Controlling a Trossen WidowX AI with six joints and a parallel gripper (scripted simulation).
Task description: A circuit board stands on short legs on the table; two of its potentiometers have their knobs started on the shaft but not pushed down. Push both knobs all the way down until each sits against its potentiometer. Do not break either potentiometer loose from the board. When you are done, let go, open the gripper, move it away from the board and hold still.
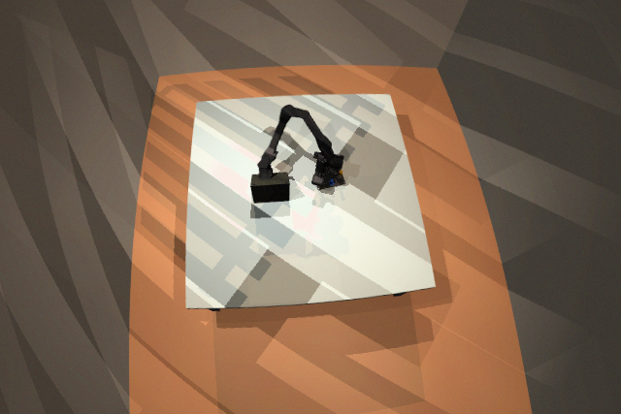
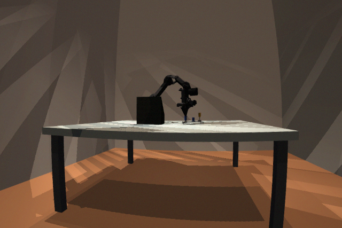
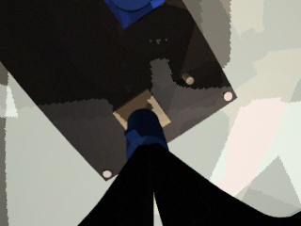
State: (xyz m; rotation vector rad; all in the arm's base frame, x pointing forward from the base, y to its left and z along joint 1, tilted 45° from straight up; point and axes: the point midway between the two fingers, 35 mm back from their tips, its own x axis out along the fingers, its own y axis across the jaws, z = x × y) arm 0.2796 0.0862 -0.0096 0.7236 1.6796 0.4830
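The blue knob lies 10 mm below my gripper tip. From my gripper tip the other things lie so: orange knob 110 mm ahead, 20 mm to the left, 10 mm above.
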